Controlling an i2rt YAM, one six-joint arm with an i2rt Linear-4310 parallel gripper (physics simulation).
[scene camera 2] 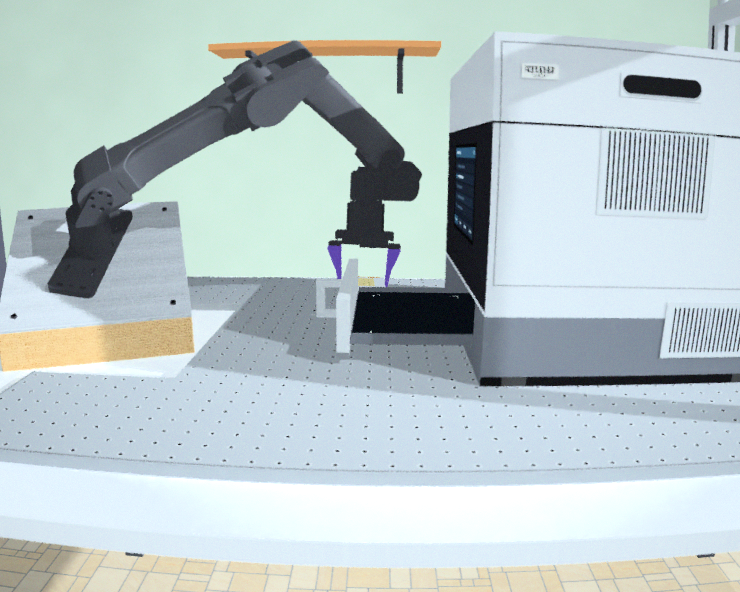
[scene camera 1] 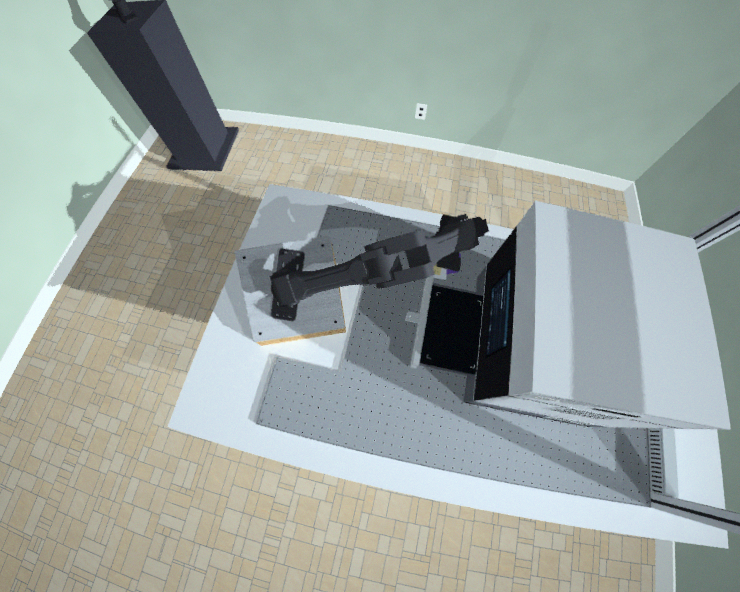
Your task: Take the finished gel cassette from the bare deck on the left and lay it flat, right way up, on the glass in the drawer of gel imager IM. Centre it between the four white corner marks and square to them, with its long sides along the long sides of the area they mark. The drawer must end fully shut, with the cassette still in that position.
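Where they show: gripper, fingertip midpoint: (scene camera 2: 362, 286) (scene camera 1: 434, 270); arm's base at its link origin: (scene camera 2: 93, 250) (scene camera 1: 287, 285).
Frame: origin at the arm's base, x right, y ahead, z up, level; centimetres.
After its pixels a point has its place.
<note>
The gel cassette (scene camera 1: 440, 270) {x -14.0, y 44.9, z -9.3 cm} (scene camera 2: 366, 281) {x -16.3, y 43.8, z -9.3 cm} shows in part as a small white and yellow piece beyond the far side of the drawer. My gripper (scene camera 1: 444, 270) {x -14.2, y 43.0, z -9.8 cm} (scene camera 2: 362, 282) {x -14.2, y 43.0, z -9.8 cm} points straight down with its purple fingers either side of the cassette, shut on it, low near the deck. The arm hides part of the cassette in scene camera 1, and the drawer front hides part in scene camera 2. The drawer of gel imager IM (scene camera 1: 586, 308) {x 9.9, y 65.5, z 27.1 cm} (scene camera 2: 592, 203) {x 27.3, y 64.9, z 9.1 cm} stands open. Its black glass (scene camera 1: 453, 330) {x 5.7, y 49.3, z -9.4 cm} (scene camera 2: 413, 313) {x 5.4, y 48.9, z -9.4 cm} bears white corner marks, and no cassette lies on it.
The drawer front (scene camera 1: 420, 330) {x 8.2, y 38.5, z -3.9 cm} (scene camera 2: 343, 321) {x 17.7, y 37.9, z -6.6 cm} stands upright with a light handle (scene camera 1: 411, 316) {x 4.1, y 35.8, z -4.7 cm} (scene camera 2: 320, 298) {x 3.9, y 35.2, z -7.2 cm} on its outer side. The arm's base plinth (scene camera 1: 308, 327) {x 9.9, y 6.4, z -6.9 cm} (scene camera 2: 148, 271) {x 2.4, y 9.4, z -3.0 cm} is at the left. The perforated deck (scene camera 1: 370, 407) {x 29.9, y 26.7, z -12.5 cm} (scene camera 2: 296, 419) {x 32.8, y 32.2, z -12.5 cm} runs around the drawer and imager.
</note>
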